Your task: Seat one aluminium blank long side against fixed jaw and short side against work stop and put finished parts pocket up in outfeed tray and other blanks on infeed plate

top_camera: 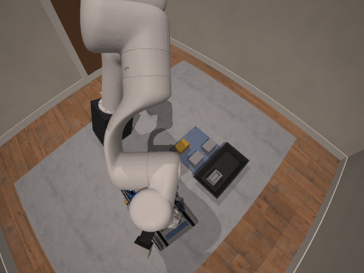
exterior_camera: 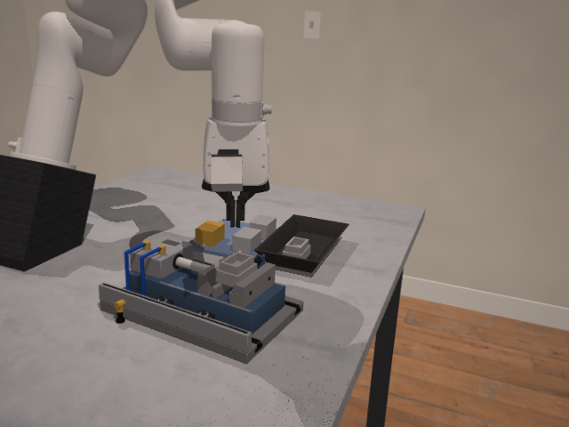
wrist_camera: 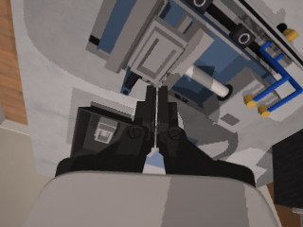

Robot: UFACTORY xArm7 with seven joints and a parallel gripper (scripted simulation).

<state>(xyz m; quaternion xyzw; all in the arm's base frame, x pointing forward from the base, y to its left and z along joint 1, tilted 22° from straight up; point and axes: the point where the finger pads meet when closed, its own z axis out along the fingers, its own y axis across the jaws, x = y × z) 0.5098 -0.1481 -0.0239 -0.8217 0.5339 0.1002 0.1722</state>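
The piston rod lies 80 mm behind my hand, 10 mm to the left of it and 120 mm below it. From my hand the other things lie so: grey rail: 70 mm behind, 80 mm to the right, 160 mm below; then vise bed: 60 mm behind, 10 mm to the left, 160 mm below; then brass blank: 190 mm behind, 270 mm to the left, 170 mm below.
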